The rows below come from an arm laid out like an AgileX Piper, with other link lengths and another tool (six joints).
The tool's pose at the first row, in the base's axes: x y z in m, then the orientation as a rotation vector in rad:
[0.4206, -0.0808, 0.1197, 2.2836, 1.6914, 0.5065]
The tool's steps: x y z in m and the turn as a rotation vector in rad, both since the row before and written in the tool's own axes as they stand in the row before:
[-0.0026, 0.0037, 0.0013, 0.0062, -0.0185, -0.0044]
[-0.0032, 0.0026, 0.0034, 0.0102, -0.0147, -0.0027]
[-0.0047, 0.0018, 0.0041, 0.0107, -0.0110, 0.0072]
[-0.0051, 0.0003, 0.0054, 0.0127, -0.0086, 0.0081]
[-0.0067, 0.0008, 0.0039, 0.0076, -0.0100, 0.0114]
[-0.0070, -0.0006, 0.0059, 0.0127, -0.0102, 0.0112]
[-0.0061, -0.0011, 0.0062, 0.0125, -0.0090, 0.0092]
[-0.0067, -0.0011, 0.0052, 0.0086, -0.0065, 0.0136]
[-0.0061, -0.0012, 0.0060, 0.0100, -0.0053, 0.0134]
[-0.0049, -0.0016, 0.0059, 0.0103, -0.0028, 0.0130]
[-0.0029, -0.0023, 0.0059, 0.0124, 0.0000, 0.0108]
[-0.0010, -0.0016, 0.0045, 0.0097, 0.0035, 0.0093]
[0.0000, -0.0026, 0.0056, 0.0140, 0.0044, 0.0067]
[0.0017, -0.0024, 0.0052, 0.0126, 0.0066, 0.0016]
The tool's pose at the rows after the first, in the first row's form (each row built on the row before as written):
[0.4237, -0.0844, 0.1197, 2.2813, 1.6913, 0.4784]
[0.4265, -0.0883, 0.1173, 2.2837, 1.6935, 0.4523]
[0.4284, -0.0934, 0.1138, 2.2963, 1.6870, 0.4324]
[0.4293, -0.0985, 0.1085, 2.3114, 1.6818, 0.4141]
[0.4295, -0.1053, 0.1046, 2.3256, 1.6692, 0.3984]
[0.4290, -0.1120, 0.0984, 2.3431, 1.6595, 0.3786]
[0.4282, -0.1177, 0.0918, 2.3587, 1.6523, 0.3599]
[0.4267, -0.1239, 0.0861, 2.3759, 1.6389, 0.3480]
[0.4255, -0.1295, 0.0797, 2.3941, 1.6269, 0.3364]
[0.4242, -0.1338, 0.0733, 2.4126, 1.6164, 0.3276]
[0.4229, -0.1360, 0.0668, 2.4312, 1.6107, 0.3204]
[0.4224, -0.1365, 0.0620, 2.4473, 1.6065, 0.3193]
[0.4217, -0.1357, 0.0559, 2.4645, 1.6080, 0.3158]
[0.4217, -0.1334, 0.0504, 2.4767, 1.6156, 0.3153]

